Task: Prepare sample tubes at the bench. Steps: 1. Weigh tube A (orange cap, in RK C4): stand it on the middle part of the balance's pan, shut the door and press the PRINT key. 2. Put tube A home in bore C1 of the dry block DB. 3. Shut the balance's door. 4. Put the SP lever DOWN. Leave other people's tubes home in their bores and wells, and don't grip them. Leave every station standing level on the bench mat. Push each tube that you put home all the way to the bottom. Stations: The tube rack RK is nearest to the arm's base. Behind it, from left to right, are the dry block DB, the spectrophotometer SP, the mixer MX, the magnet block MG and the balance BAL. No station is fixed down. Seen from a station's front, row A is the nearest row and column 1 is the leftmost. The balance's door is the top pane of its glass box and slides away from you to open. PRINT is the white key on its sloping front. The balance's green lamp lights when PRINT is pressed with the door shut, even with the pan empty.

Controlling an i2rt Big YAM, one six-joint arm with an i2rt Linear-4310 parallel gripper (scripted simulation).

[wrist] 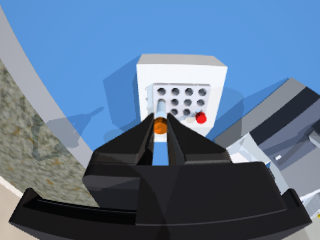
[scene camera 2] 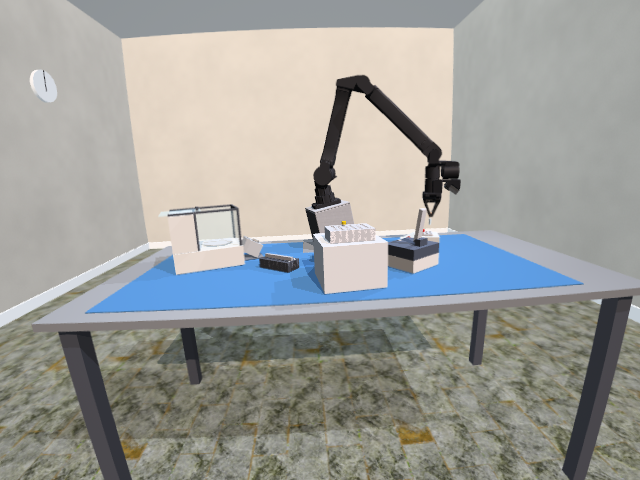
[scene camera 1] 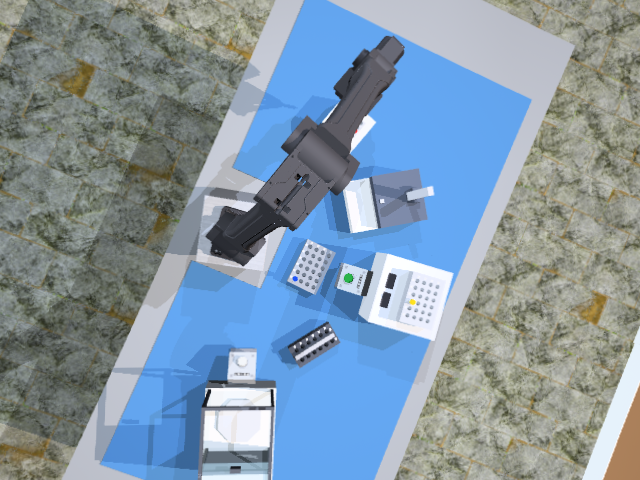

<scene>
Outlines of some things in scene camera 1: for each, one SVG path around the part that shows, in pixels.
A black magnet block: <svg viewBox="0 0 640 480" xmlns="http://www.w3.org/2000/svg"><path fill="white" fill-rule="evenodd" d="M328 321L288 346L299 368L341 343Z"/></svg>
A tube rack RK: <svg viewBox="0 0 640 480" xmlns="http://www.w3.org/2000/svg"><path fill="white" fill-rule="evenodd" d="M307 239L287 281L316 295L336 253Z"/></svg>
A spectrophotometer SP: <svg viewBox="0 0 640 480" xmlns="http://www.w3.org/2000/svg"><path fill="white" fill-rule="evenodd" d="M433 186L422 188L419 168L351 181L343 190L350 232L356 233L428 220L425 199L423 197L434 195Z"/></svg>
</scene>
